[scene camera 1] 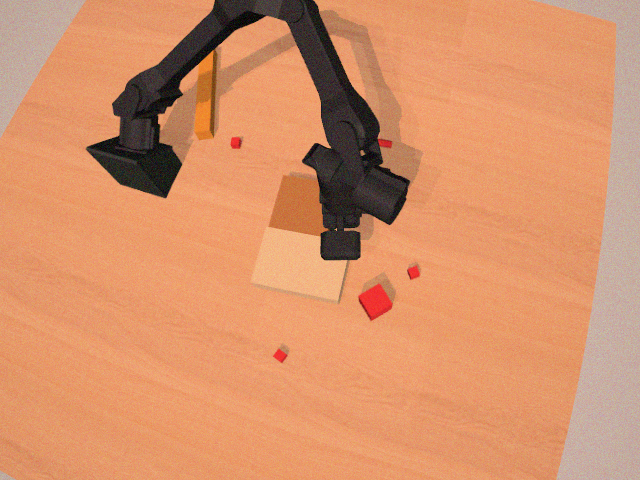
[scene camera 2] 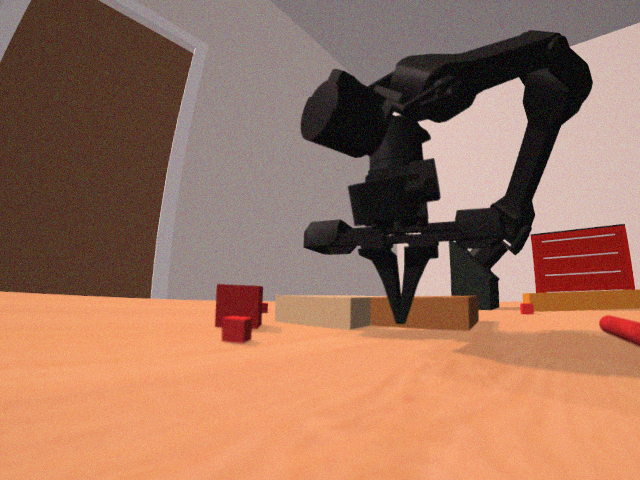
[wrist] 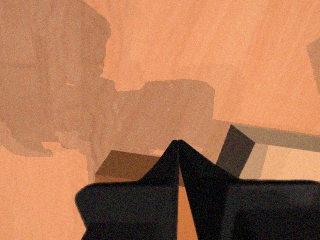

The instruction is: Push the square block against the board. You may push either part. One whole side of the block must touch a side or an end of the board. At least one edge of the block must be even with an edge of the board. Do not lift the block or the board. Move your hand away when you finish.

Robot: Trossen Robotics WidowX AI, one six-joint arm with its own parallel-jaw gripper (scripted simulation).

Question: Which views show my gripper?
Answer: Scene camera 1, scene camera 2 and the wrist view: all of them.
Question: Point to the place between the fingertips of my gripper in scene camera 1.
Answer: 343, 222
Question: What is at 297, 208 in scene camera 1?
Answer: A brown square block.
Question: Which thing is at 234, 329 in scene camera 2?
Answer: A small red cube.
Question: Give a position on a pale tan board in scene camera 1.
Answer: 288, 262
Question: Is my gripper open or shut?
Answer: Shut.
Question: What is my gripper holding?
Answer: Nothing.
